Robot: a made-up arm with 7 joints. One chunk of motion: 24 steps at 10 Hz.
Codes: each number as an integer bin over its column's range. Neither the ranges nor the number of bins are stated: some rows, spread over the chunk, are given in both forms.
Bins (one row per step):
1: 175 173 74 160 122 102
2: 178 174 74 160 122 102
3: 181 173 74 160 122 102
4: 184 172 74 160 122 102
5: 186 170 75 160 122 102
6: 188 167 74 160 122 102
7: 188 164 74 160 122 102
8: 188 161 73 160 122 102
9: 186 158 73 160 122 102
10: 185 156 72 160 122 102
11: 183 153 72 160 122 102
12: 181 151 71 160 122 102
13: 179 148 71 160 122 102
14: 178 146 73 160 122 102
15: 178 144 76 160 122 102
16: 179 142 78 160 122 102
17: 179 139 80 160 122 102
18: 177 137 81 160 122 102
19: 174 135 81 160 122 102
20: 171 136 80 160 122 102
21: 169 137 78 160 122 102
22: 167 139 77 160 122 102
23: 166 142 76 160 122 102
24: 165 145 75 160 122 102
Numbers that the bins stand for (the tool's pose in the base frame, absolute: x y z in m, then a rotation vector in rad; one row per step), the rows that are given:
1: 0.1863 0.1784 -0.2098 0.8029 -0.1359 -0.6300
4: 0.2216 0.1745 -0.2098 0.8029 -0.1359 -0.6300
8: 0.2373 0.1314 -0.2137 0.8029 -0.1359 -0.6300
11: 0.2176 0.1000 -0.2176 0.8029 -0.1359 -0.6300
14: 0.1980 0.0725 -0.2137 0.8029 -0.1359 -0.6300
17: 0.2020 0.0451 -0.1863 0.8029 -0.1359 -0.6300
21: 0.1627 0.0373 -0.1941 0.8029 -0.1359 -0.6300
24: 0.1471 0.0686 -0.2059 0.8029 -0.1359 -0.6300
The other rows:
2: 0.1980 0.1824 -0.2098 0.8029 -0.1359 -0.6300
3: 0.2098 0.1784 -0.2098 0.8029 -0.1359 -0.6300
5: 0.2294 0.1667 -0.2059 0.8029 -0.1359 -0.6300
6: 0.2373 0.1549 -0.2098 0.8029 -0.1359 -0.6300
7: 0.2373 0.1431 -0.2098 0.8029 -0.1359 -0.6300
9: 0.2294 0.1196 -0.2137 0.8029 -0.1359 -0.6300
10: 0.2255 0.1118 -0.2176 0.8029 -0.1359 -0.6300
12: 0.2098 0.0922 -0.2216 0.8029 -0.1359 -0.6300
13: 0.2020 0.0804 -0.2216 0.8029 -0.1359 -0.6300
15: 0.1980 0.0647 -0.2020 0.8029 -0.1359 -0.6300
16: 0.2020 0.0569 -0.1941 0.8029 -0.1359 -0.6300
18: 0.1941 0.0373 -0.1824 0.8029 -0.1359 -0.6300
19: 0.1824 0.0294 -0.1824 0.8029 -0.1359 -0.6300
20: 0.1706 0.0333 -0.1863 0.8029 -0.1359 -0.6300
22: 0.1549 0.0451 -0.1980 0.8029 -0.1359 -0.6300
23: 0.1510 0.0569 -0.2020 0.8029 -0.1359 -0.6300

